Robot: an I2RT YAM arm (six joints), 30 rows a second.
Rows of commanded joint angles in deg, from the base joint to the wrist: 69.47 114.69 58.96 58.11 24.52 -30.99; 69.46 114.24 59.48 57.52 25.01 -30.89; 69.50 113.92 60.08 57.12 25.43 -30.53; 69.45 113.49 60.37 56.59 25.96 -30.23; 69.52 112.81 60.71 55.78 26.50 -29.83; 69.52 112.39 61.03 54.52 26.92 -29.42; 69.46 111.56 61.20 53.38 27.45 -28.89; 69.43 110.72 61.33 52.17 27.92 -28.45; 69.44 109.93 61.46 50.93 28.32 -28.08; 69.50 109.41 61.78 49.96 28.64 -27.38; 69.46 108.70 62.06 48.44 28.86 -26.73
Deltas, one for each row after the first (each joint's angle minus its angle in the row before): -0.01 -0.45 0.52 -0.59 0.49 0.10; 0.04 -0.32 0.60 -0.40 0.42 0.36; -0.05 -0.43 0.29 -0.53 0.53 0.30; 0.07 -0.68 0.34 -0.81 0.54 0.40; 0.00 -0.42 0.32 -1.26 0.42 0.41; -0.06 -0.83 0.17 -1.14 0.53 0.53; -0.03 -0.84 0.13 -1.21 0.47 0.44; 0.01 -0.79 0.13 -1.24 0.40 0.37; 0.06 -0.52 0.32 -0.97 0.32 0.70; -0.04 -0.71 0.28 -1.52 0.22 0.65
